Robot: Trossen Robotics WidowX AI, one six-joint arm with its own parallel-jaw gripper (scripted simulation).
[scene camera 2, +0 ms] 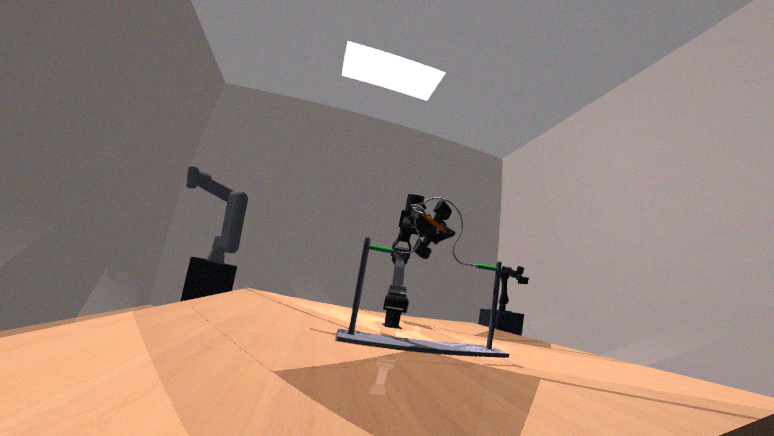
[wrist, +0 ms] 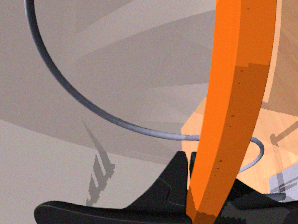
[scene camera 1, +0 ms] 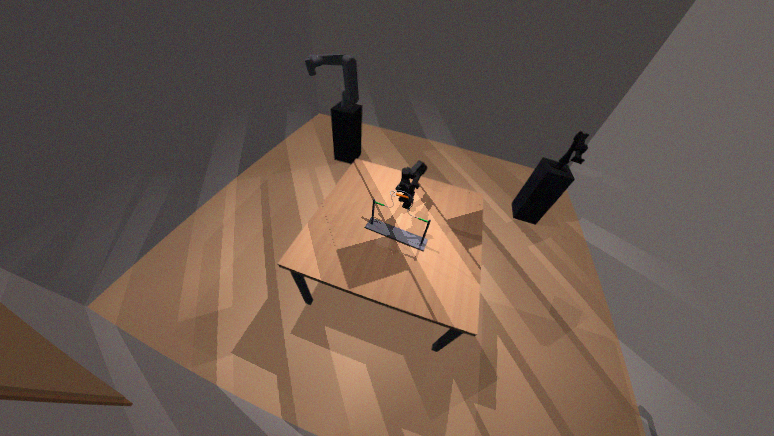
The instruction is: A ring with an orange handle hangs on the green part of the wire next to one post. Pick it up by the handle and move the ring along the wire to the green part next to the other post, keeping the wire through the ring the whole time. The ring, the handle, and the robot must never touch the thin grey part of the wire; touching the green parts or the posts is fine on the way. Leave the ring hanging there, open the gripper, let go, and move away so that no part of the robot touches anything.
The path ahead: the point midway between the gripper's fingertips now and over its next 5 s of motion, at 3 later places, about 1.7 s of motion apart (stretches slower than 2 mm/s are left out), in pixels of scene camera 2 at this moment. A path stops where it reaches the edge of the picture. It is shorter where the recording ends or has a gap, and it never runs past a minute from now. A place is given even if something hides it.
My gripper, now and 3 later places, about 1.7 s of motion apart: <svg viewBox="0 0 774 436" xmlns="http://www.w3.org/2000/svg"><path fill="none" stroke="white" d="M454 233L443 242L430 241L420 232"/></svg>
